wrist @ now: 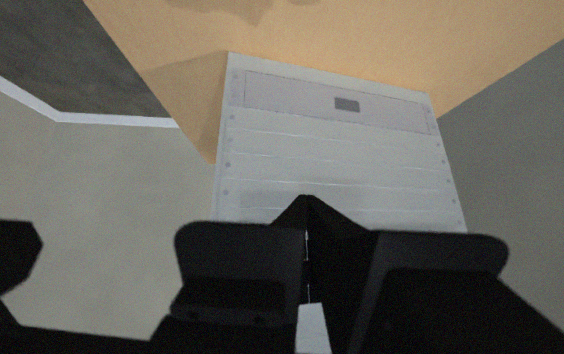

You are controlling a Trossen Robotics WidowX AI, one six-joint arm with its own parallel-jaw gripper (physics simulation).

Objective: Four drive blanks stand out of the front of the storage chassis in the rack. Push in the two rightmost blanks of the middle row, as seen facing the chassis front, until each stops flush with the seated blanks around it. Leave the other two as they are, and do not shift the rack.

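Places are measured from the arm's base along level axes (x ahead, y left, z up), in metres.
Pixels of known places: gripper, between the fingertips: [305, 201].
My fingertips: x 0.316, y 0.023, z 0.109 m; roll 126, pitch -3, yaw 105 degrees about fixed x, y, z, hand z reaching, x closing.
Observation:
Behind a point stands the place of what it marks.
The pale grey rack [325, 77] {x 0.492, y 0.150, z -0.194 m} stands in the middle of the wrist view, slightly tilted in the picture. Its front shows a wide panel [290, 93] {x 0.491, y 0.069, z -0.133 m} with a small dark rectangle, and several plain horizontal panels parted by thin lines. I cannot make out the storage chassis or its four drive blanks; the black fingers cover the lower part of the rack front. My gripper [305, 201] {x 0.316, y 0.023, z 0.109 m} is shut and empty, with its fingertips together in front of the plain panels. I cannot tell whether the tips touch the rack.
A tan surface [320, 30] {x 0.420, y 0.107, z -0.221 m} borders the rack along the picture's top and left. A grey wall [510, 145] is at the right. A beige surface [115, 190] with a white strip [115, 119] and a dark area [65, 55] lies at the left. A black part [17, 255] shows at the left edge.

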